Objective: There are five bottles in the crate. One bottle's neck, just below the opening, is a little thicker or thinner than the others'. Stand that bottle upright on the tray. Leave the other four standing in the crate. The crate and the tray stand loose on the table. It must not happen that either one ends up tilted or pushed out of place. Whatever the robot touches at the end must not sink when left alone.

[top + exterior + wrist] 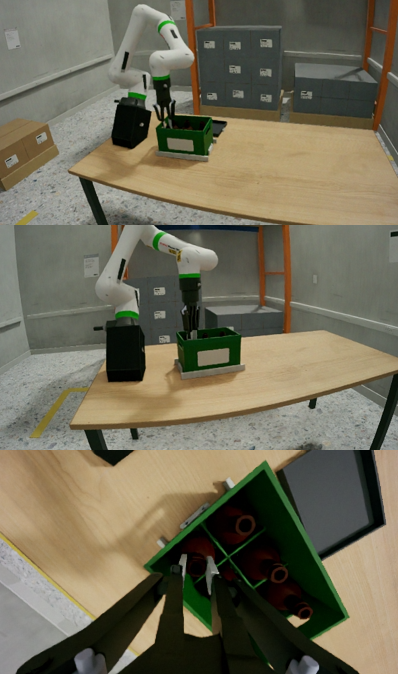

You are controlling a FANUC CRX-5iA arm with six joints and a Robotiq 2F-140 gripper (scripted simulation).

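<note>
My hand is 90 mm above the brown bottle, 80 mm to the right of it and 20 mm past it. The rest, counted from my hand: green crate 90 mm below, 80 mm ahead, 60 mm to the left; then dark tray 340 mm to the left, 160 mm below, 60 mm ahead.
</note>
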